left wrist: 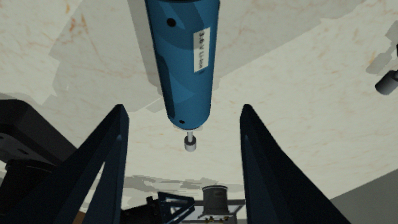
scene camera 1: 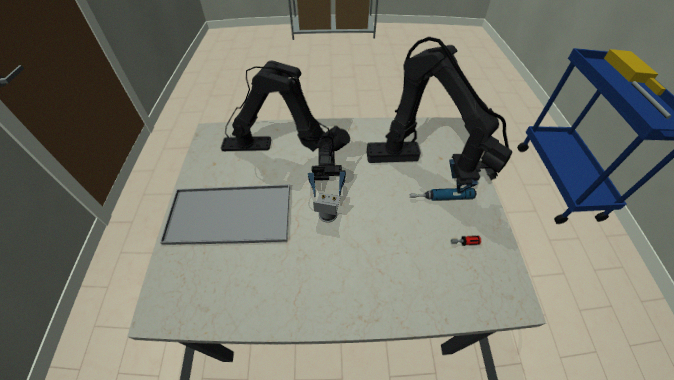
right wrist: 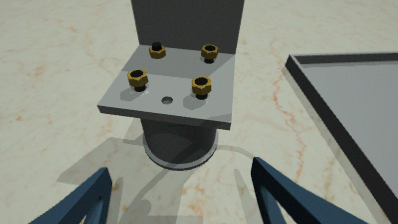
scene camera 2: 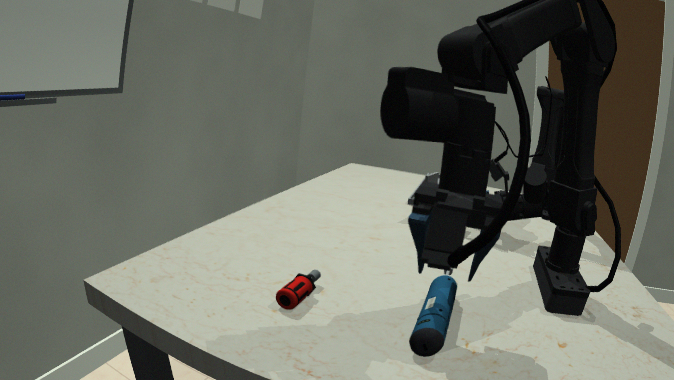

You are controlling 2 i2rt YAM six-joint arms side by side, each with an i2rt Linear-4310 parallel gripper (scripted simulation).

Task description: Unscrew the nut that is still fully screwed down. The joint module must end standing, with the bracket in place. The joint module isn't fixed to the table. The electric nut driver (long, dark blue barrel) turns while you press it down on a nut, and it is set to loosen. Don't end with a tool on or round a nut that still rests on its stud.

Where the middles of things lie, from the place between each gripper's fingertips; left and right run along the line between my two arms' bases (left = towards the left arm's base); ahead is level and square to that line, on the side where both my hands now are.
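Relative to my right hand: shallow grey tray (scene camera 1: 244,214) 33 cm to the right, 10 cm ahead, 3 cm below; red-handled hand driver (scene camera 2: 288,297) 46 cm to the left, 12 cm ahead, 2 cm below; grey bracket (right wrist: 170,78) 1 cm to the left, 6 cm ahead, 4 cm above. My right gripper is 1 cm to the right of the joint module (right wrist: 178,147) and 6 cm short of it.
Relative to my left hand (scene camera 2: 445,275): shallow grey tray 77 cm to the right, 16 cm ahead, 7 cm below; joint module 43 cm to the right, 11 cm ahead, 5 cm below; grey bracket 43 cm to the right, 11 cm ahead, 1 cm below. My left hand itself is 7 cm above the red-handled hand driver, 3 cm to the right of it and 18 cm short of it.
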